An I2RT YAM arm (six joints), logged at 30 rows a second.
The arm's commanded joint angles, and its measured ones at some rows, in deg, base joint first. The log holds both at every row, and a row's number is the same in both.
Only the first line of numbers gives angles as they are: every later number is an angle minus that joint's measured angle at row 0.
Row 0, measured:
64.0, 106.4, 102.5, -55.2, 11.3, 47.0
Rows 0 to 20, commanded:
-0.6, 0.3, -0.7, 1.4, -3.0, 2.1
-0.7, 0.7, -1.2, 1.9, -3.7, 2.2
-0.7, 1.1, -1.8, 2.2, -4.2, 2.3
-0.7, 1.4, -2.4, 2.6, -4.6, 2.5
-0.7, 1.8, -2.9, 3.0, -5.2, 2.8
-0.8, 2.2, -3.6, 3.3, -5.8, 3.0
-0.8, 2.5, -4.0, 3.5, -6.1, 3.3
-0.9, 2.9, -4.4, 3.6, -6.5, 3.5
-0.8, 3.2, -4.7, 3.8, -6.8, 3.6
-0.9, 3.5, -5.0, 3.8, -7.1, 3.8
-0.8, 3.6, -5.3, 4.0, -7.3, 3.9
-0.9, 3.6, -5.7, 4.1, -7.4, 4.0
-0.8, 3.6, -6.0, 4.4, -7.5, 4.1
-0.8, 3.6, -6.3, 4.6, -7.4, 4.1
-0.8, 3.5, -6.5, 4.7, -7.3, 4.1
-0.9, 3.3, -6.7, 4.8, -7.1, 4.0
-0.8, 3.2, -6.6, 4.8, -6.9, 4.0
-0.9, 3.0, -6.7, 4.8, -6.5, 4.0
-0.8, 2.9, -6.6, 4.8, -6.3, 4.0
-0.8, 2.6, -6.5, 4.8, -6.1, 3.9
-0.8, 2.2, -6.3, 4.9, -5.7, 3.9
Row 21, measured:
-1.1, 5.2, -6.5, 3.9, -7.0, 3.6
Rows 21 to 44, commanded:
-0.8, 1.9, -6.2, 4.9, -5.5, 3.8
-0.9, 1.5, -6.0, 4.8, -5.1, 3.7
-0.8, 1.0, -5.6, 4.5, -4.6, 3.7
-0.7, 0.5, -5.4, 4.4, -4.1, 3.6
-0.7, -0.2, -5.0, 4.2, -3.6, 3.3
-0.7, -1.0, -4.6, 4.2, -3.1, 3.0
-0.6, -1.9, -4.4, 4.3, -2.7, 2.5
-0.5, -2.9, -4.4, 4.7, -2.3, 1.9
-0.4, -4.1, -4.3, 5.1, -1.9, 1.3
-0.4, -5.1, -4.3, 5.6, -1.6, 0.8
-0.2, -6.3, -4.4, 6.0, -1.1, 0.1
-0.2, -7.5, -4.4, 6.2, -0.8, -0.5
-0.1, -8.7, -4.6, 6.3, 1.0, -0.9
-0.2, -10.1, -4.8, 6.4, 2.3, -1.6
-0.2, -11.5, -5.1, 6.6, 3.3, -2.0
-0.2, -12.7, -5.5, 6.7, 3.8, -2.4
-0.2, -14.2, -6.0, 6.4, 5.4, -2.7
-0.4, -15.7, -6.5, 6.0, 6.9, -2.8
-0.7, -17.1, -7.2, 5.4, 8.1, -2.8
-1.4, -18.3, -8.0, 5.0, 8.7, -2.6
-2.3, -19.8, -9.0, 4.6, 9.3, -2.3
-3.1, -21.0, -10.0, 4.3, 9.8, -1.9
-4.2, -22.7, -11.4, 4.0, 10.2, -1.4
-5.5, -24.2, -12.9, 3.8, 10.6, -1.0
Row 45, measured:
-2.9, -20.7, -9.8, 5.6, 5.9, -1.3
